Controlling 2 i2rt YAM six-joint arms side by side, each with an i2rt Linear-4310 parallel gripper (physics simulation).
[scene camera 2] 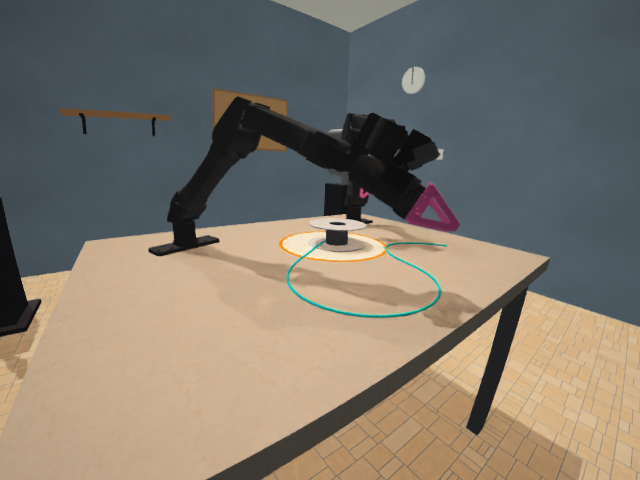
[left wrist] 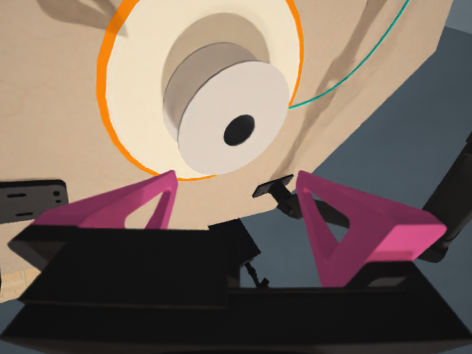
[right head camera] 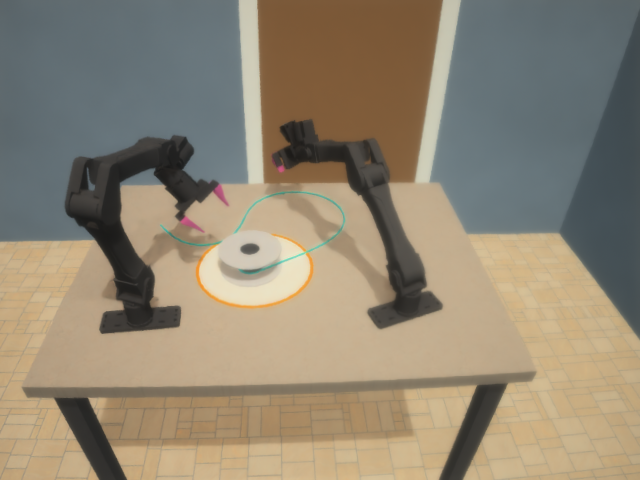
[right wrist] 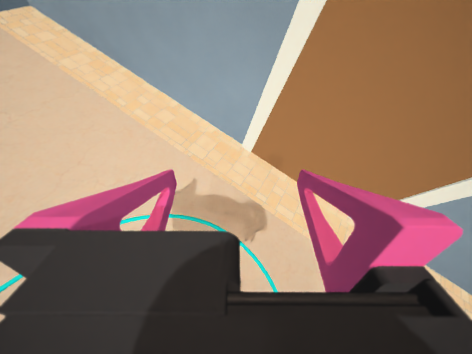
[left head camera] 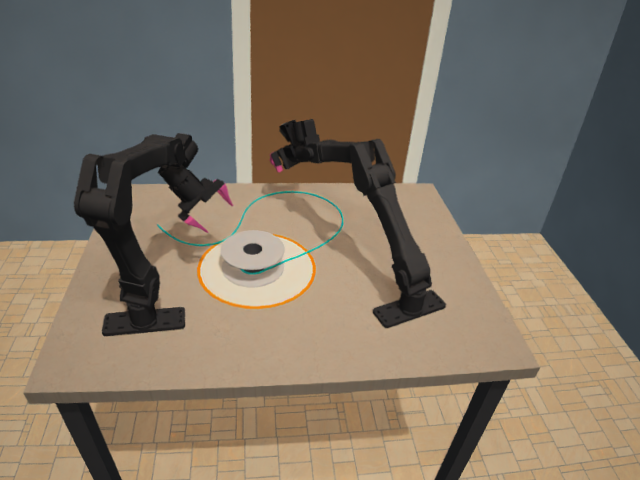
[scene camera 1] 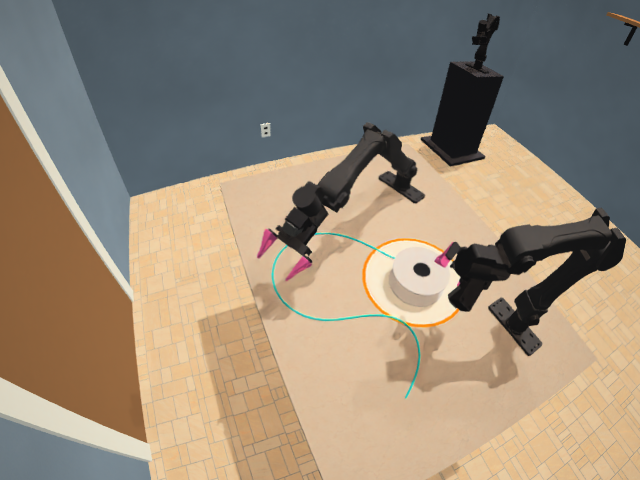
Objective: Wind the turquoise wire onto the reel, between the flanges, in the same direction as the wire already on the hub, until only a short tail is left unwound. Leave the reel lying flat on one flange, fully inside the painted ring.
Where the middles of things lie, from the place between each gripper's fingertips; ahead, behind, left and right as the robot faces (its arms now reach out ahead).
I see my right gripper 42 cm past the reel (left head camera: 253,251), 11 cm to the right of it and 11 cm above it.
Right now the reel is 1 cm behind my left hand, 9 cm to the right of it and 13 cm below it.
